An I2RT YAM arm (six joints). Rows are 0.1 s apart.
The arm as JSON. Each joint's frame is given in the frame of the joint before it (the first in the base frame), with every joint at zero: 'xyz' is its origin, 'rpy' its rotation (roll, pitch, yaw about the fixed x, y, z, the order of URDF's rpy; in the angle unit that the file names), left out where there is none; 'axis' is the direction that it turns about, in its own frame. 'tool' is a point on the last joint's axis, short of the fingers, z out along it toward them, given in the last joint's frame.
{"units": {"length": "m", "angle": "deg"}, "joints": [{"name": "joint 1", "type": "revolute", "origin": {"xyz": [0.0, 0.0, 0.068]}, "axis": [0.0, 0.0, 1.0]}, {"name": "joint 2", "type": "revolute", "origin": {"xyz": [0.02, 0.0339, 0.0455]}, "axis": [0.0, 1.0, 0.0]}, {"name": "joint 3", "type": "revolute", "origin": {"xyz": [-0.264, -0.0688, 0.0]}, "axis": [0.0, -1.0, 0.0]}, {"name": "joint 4", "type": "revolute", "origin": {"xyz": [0.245, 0.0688, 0.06]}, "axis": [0.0, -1.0, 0.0]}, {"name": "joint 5", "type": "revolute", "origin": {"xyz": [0.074, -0.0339, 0.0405]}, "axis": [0.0, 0.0, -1.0]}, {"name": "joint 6", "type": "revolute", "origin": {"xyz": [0.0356, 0.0, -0.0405]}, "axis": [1.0, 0.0, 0.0]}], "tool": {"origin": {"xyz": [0.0, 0.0, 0.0], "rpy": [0.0, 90.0, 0.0]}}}
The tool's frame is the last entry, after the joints.
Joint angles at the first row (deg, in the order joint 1, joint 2, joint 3, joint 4, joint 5, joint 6):
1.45 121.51 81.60 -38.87 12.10 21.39
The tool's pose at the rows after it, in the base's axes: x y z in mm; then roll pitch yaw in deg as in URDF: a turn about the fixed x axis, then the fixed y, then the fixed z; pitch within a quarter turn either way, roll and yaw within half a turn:
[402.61 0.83 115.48 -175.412 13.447 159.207]
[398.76 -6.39 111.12 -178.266 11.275 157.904]
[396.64 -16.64 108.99 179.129 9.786 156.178]
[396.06 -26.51 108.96 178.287 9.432 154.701]
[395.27 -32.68 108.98 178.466 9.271 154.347]
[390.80 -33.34 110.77 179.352 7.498 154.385]
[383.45 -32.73 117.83 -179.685 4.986 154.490]
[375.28 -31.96 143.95 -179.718 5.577 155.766]
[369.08 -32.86 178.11 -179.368 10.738 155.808]
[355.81 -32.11 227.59 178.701 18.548 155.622]
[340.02 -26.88 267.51 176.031 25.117 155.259]
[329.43 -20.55 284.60 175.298 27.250 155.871]
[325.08 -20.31 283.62 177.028 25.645 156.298]
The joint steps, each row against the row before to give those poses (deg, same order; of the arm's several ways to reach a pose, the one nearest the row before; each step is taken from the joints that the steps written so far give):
-0.52 0.00 -1.20 0.83 -2.89 0.00
-1.33 0.00 -0.96 -0.02 -3.45 -0.02
-1.75 0.00 -0.48 0.04 -2.97 0.00
-1.51 0.00 0.00 -0.02 -0.92 -0.03
-0.90 0.00 0.02 -0.22 0.02 -0.52
-0.13 -0.37 0.00 -2.34 0.18 -0.07
0.00 -1.20 0.02 -3.91 -0.01 0.00
0.02 -4.24 0.00 -3.63 0.07 -1.26
-0.02 -5.55 0.00 -0.79 2.03 -0.29
0.02 -8.24 0.00 -0.22 0.77 -0.48
0.66 -6.95 -0.02 0.09 -0.05 0.04
0.98 -3.26 0.00 -1.03 0.16 -0.02
0.11 -0.17 -0.02 -2.20 0.98 0.02

